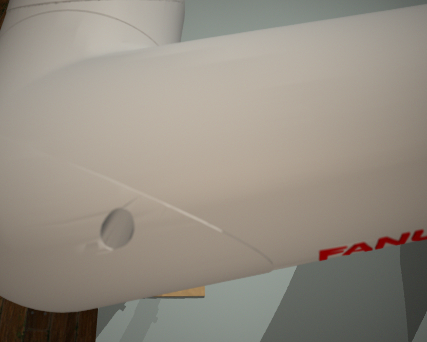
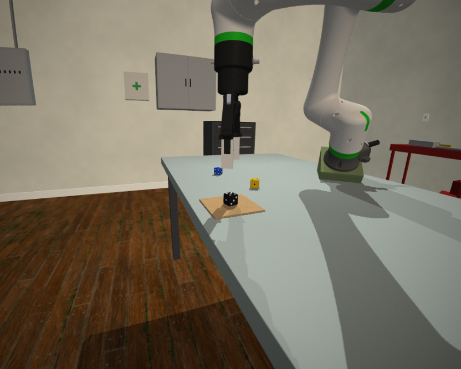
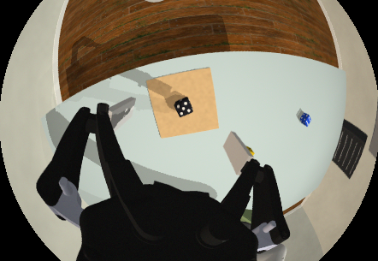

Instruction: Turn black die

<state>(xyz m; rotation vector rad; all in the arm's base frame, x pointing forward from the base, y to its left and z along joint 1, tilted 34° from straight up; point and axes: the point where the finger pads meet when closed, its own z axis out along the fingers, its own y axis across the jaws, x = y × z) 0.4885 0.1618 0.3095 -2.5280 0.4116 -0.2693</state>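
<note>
Now: hand 110 mm above the black die. Round my hand: yellow die: 180 mm to the right, 110 mm below, 110 mm behind; blue die: 390 mm to the right, 110 mm below, 10 mm ahead; tan mat: 130 mm below.
</note>
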